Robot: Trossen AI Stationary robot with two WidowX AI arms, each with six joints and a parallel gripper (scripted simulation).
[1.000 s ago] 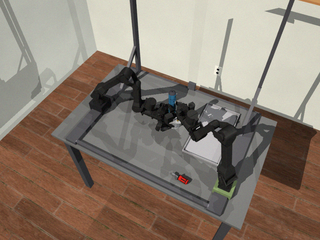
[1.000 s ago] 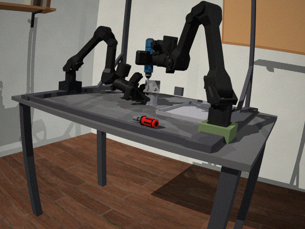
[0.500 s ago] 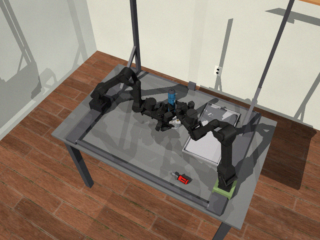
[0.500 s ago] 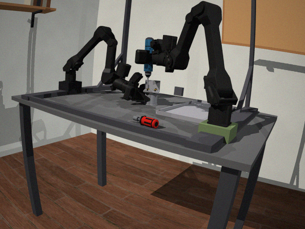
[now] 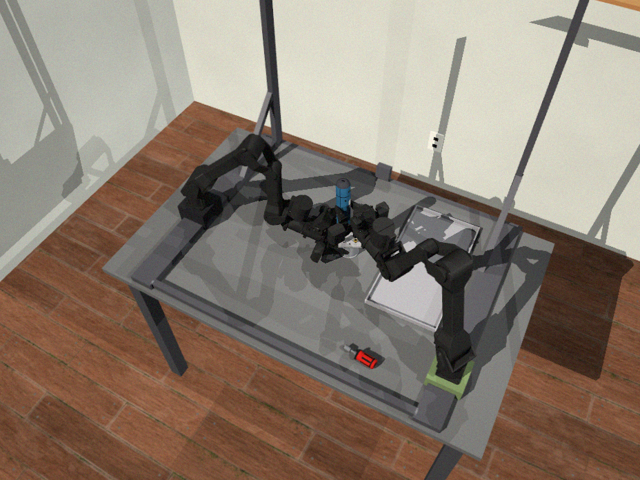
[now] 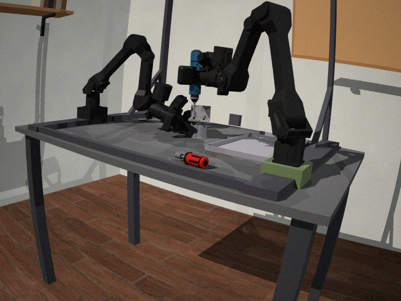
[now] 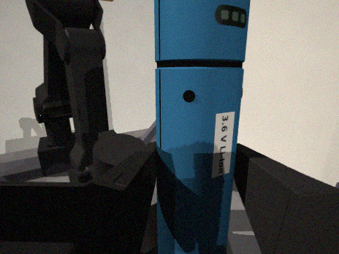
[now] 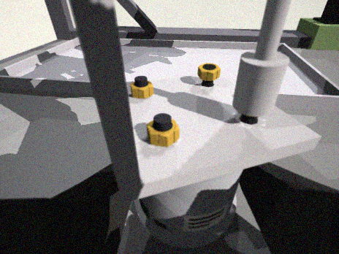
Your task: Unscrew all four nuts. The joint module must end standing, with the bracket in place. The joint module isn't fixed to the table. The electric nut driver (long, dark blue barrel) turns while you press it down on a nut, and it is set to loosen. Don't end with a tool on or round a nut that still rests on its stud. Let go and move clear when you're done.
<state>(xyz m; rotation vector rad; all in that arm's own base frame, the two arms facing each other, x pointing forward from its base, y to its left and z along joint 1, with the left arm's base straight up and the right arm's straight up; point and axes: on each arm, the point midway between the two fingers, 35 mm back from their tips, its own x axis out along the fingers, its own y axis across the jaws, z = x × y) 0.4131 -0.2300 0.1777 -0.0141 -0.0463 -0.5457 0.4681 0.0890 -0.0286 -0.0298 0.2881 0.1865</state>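
Right now my right hand is 3 cm to the right of the joint module and 1 cm past it. Also, from my right hand: shallow white tray: 25 cm to the left, 11 cm behind, 3 cm below; white L-shaped bracket: 4 cm above, 3 cm to the left, 1 cm behind; red-handled tool: 27 cm to the left, 27 cm ahead, 2 cm below.
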